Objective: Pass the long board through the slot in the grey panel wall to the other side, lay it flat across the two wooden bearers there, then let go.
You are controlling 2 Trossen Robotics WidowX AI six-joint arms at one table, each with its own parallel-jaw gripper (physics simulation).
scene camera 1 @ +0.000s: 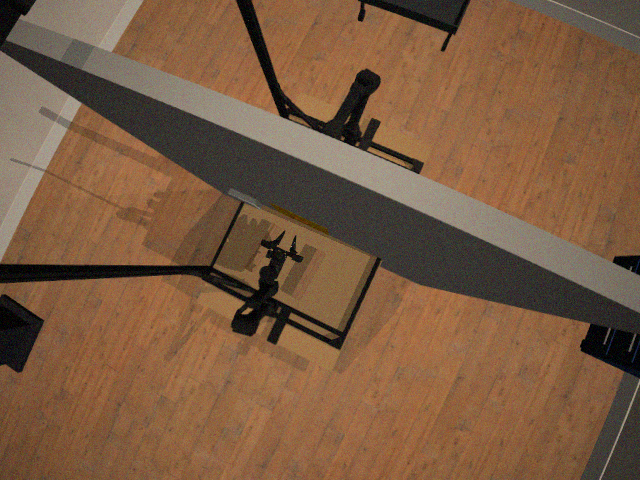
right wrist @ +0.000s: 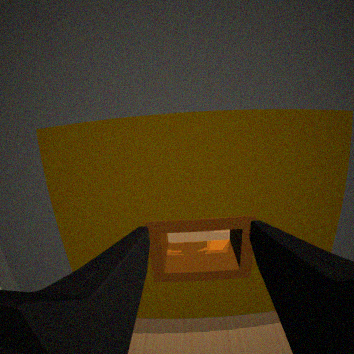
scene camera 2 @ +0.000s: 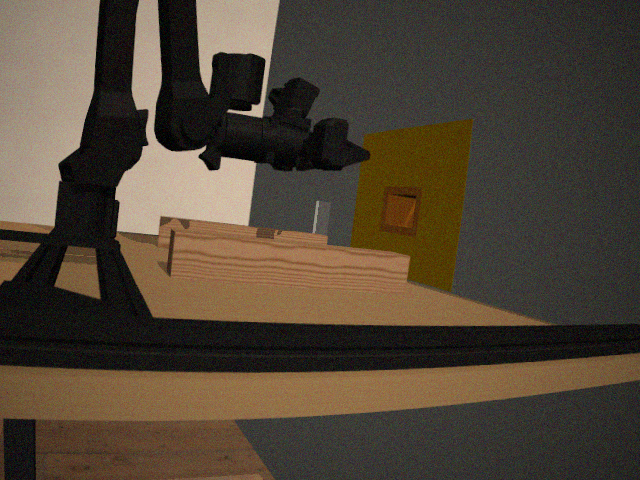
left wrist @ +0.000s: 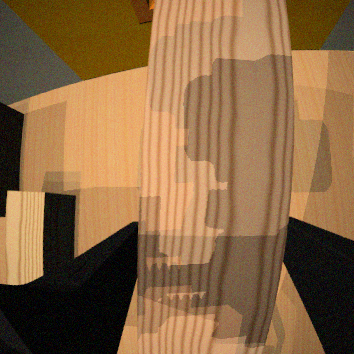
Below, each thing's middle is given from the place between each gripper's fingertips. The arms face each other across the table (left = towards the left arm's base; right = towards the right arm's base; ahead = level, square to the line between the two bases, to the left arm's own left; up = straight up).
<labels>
The slot (right wrist: pixel 228 258) lies 190 mm to the right of my left hand and 10 mm behind it.
My right gripper is now 10 cm to the right of the slot and 7 cm above it.
</labels>
